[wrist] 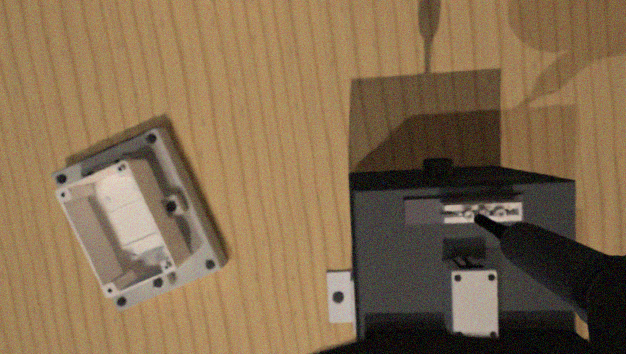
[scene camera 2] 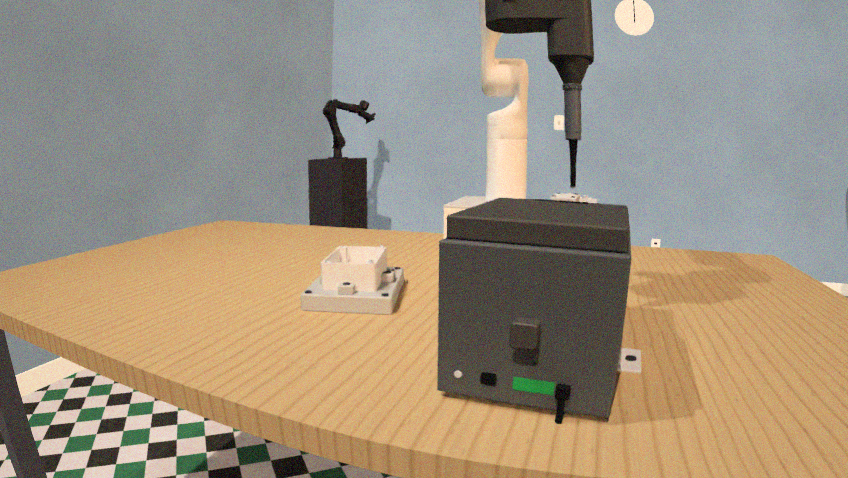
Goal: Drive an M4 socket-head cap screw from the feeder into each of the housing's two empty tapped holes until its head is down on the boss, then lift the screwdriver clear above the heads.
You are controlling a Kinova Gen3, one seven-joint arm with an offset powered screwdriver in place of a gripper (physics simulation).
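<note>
My screwdriver (scene camera 2: pixel 573 185) (wrist: pixel 478 216) points down with its bit tip just above the feeder's pick-up rail (wrist: pixel 514 212). No screw shows on the tip, and a small gap shows below it in the scene view. Several small screw heads sit along the rail; the bit partly covers them in the wrist view. The screw feeder (scene camera 2: pixel 528 290) (wrist: pixel 400 260) is a dark box. The white open-topped housing (scene camera 2: pixel 351 276) (wrist: pixel 90 250) sits in a grey fixture (scene camera 2: pixel 347 304) (wrist: pixel 212 250). Two opposite corners show small dark holes; the other two show larger grey marks, too blurred to identify.
The feeder and fixture stand apart on the wooden table (scene camera 2: pixel 207 296) (wrist: pixel 270 150). A pale tab (scene camera 2: pixel 630 360) (wrist: pixel 340 310) juts from the feeder's side. A white plate (wrist: pixel 475 300) sits on the feeder near the rail. A small black arm (scene camera 2: pixel 338 121) stands on a pedestal behind the table.
</note>
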